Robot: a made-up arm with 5 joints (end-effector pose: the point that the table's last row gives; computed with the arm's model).
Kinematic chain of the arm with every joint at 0, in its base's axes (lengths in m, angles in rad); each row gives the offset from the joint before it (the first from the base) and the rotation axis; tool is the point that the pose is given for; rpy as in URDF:
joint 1: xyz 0.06 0 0.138 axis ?
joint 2: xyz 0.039 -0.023 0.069 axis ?
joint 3: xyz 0.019 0 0.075 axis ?
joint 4: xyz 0.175 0 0.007 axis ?
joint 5: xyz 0.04 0.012 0 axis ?
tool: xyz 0 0 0 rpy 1.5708 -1.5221 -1.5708
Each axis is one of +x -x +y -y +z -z.
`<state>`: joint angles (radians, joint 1 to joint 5).
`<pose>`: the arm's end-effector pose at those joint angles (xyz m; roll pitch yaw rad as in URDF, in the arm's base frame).
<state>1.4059 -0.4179 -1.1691 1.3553 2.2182</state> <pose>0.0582 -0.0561 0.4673 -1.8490 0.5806 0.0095</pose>
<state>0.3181 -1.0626 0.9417 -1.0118 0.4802</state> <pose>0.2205 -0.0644 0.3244 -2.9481 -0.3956 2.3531</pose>
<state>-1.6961 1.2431 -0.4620 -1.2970 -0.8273</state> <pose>0.0359 0.2793 0.1146 2.2068 -0.5907 -0.2648</pose>
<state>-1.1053 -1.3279 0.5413 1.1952 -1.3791</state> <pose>0.1264 0.1078 0.3564 1.1584 -0.1312 -0.4084</pose>
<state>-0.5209 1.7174 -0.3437 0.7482 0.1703</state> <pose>0.1788 0.0555 -0.0271 0.0744 0.5466 0.6634</pose>
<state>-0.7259 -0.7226 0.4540 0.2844 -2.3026</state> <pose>0.2247 0.1315 0.3284 1.5486 0.7804 -0.8605</pose>
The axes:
joint 1: -z
joint 2: +y
joint 3: +y
joint 4: +y
joint 5: -x

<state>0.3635 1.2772 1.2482 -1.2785 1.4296</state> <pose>0.0470 -0.0068 0.0657 -0.3185 -0.0601 1.0271</pose>
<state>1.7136 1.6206 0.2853 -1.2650 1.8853</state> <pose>0.0357 -0.0916 -0.0072 -0.9127 0.2121 0.0186</pose>
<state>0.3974 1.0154 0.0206 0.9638 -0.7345</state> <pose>0.2322 -0.0842 0.0470 -0.3122 0.2992 -1.2280</pose>
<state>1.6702 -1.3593 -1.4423 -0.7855 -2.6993</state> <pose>0.0723 0.2337 0.2758 -0.6766 -0.9852 2.2383</pose>
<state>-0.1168 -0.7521 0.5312 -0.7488 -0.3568</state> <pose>0.2534 0.0116 0.3529 2.8774 -0.5465 -2.5449</pose>
